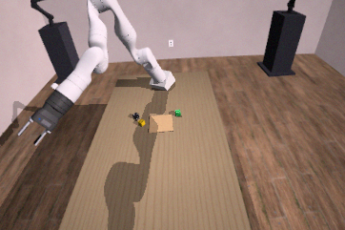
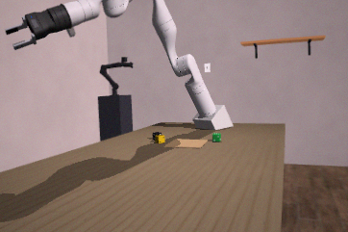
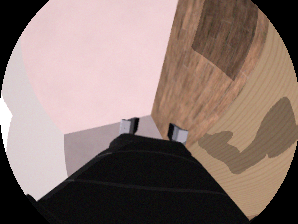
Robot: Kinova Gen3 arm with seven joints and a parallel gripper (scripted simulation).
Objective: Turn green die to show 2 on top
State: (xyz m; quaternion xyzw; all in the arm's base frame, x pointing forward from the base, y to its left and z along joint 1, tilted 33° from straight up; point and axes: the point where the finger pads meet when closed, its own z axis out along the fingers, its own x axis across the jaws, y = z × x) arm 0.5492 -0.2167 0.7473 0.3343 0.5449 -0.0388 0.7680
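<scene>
Right now my hand is 490 mm past the black die, 380 mm above it and 240 mm to the right of it. Round my hand: tan mat (420 mm behind, 400 mm to the left, 390 mm below); then yellow die (420 mm behind, 380 mm below, 280 mm to the left); then green die (500 mm to the left, 480 mm behind, 380 mm below).
</scene>
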